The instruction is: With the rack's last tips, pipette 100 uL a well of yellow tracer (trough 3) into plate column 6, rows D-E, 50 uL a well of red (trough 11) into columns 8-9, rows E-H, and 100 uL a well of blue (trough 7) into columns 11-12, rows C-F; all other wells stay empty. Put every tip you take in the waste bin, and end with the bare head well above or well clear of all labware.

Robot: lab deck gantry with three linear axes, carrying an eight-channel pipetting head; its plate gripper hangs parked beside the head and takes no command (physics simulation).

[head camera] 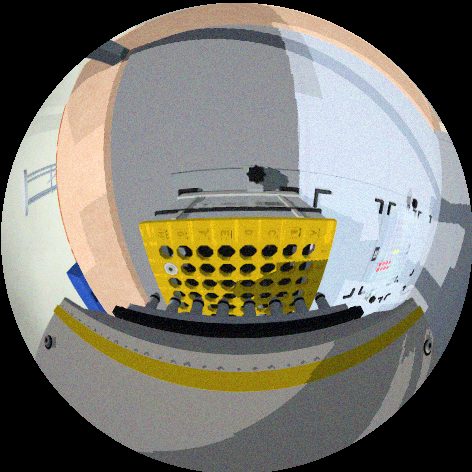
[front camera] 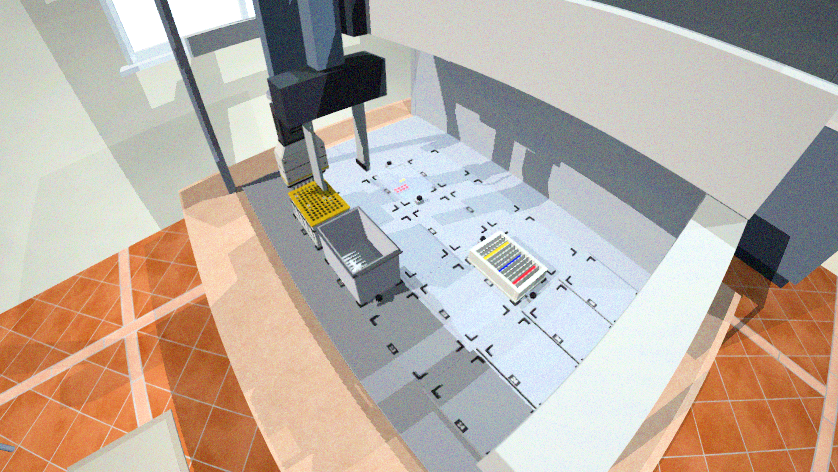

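Note:
The pipetting head [front camera: 302, 163] [head camera: 240, 345] is low over the far part of the yellow tip rack [front camera: 316, 222] [head camera: 237, 228]. Its nozzles [head camera: 223, 308] look bare in the head view; their ends are partly hidden. One pale tip [head camera: 171, 269] sits in row H of the rack. The parked plate gripper [front camera: 343, 177] is open, its fingers apart and empty. The clear plate shows small red wells [front camera: 401, 188] [head camera: 383, 266] and a yellow spot [front camera: 402, 180] [head camera: 396, 251]. The white trough holder [front camera: 491, 277] carries yellow [front camera: 496, 250], blue [front camera: 509, 263] and red [front camera: 523, 274] troughs. White tips [front camera: 353, 259] lie in the grey waste bin [front camera: 375, 283].
The waste bin stands right beside the tip rack, nearer the front camera. Dark corner brackets and round knobs [front camera: 419, 198] [head camera: 256, 174] stand on the deck. A tan ledge [front camera: 275, 328] [head camera: 90, 165] borders the deck, and a dark upright post [front camera: 196, 96] stands at its corner.

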